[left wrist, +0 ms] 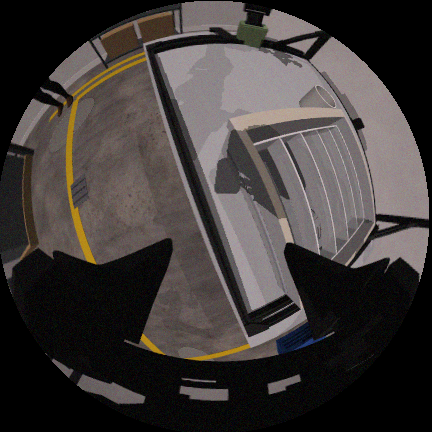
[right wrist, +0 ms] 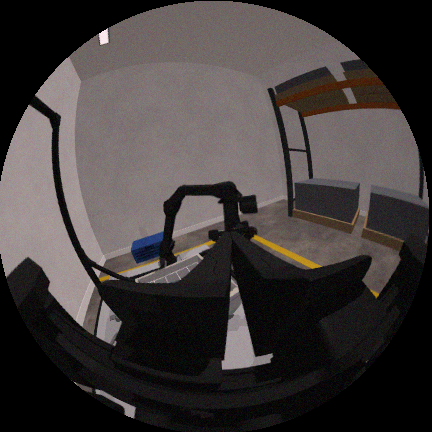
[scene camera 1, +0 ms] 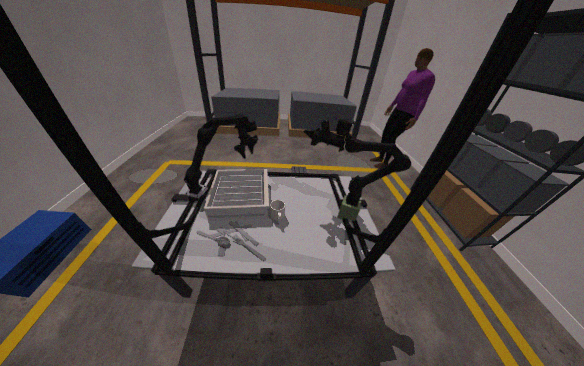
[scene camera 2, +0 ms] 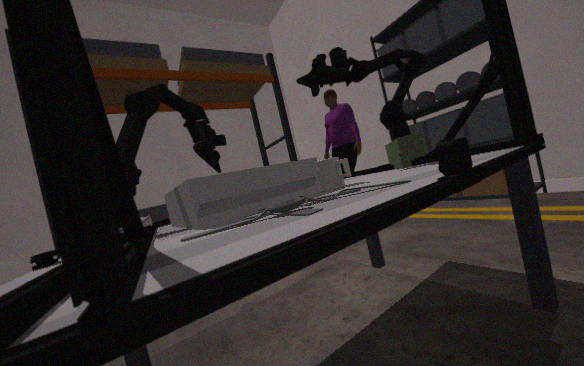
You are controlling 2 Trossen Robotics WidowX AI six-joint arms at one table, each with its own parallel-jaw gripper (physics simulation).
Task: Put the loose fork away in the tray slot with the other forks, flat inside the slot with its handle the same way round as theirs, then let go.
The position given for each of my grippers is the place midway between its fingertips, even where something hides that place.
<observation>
My left gripper (scene camera 2: 217,170) is open and holds nothing. My right gripper (scene camera 2: 296,81) is shut, with nothing in its grasp. Further things: a cutlery tray (scene camera 1: 248,190).
My left gripper shows as well in the left wrist view (left wrist: 230,247). My right gripper shows as well in the right wrist view (right wrist: 228,237). The cutlery tray shows as well in the left wrist view (left wrist: 328,185).
</observation>
